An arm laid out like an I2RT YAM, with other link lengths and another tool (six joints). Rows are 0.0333 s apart.
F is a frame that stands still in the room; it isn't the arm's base.
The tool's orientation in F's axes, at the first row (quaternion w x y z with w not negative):
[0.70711 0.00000 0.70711 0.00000]
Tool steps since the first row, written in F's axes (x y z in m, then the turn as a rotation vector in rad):
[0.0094 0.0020 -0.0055 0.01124 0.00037 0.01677]
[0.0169 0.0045 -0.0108 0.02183 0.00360 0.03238]
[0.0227 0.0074 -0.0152 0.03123 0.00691 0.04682]
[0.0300 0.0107 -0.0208 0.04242 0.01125 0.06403]
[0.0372 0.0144 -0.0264 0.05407 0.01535 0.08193]
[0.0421 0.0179 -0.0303 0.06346 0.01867 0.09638]
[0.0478 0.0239 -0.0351 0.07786 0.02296 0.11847]
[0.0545 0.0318 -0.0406 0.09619 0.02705 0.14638]
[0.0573 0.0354 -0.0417 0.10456 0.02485 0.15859]
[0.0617 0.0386 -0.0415 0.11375 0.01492 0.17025]
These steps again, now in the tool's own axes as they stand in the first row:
[0.0055 0.0020 0.0094 -0.01677 0.00037 0.01124]
[0.0108 0.0045 0.0169 -0.03238 0.00360 0.02183]
[0.0152 0.0074 0.0227 -0.04682 0.00691 0.03123]
[0.0208 0.0107 0.0300 -0.06403 0.01125 0.04242]
[0.0264 0.0144 0.0372 -0.08193 0.01535 0.05407]
[0.0303 0.0179 0.0421 -0.09638 0.01867 0.06346]
[0.0351 0.0239 0.0478 -0.11847 0.02296 0.07786]
[0.0406 0.0318 0.0545 -0.14638 0.02705 0.09619]
[0.0417 0.0354 0.0573 -0.15859 0.02485 0.10456]
[0.0415 0.0386 0.0617 -0.17025 0.01492 0.11375]

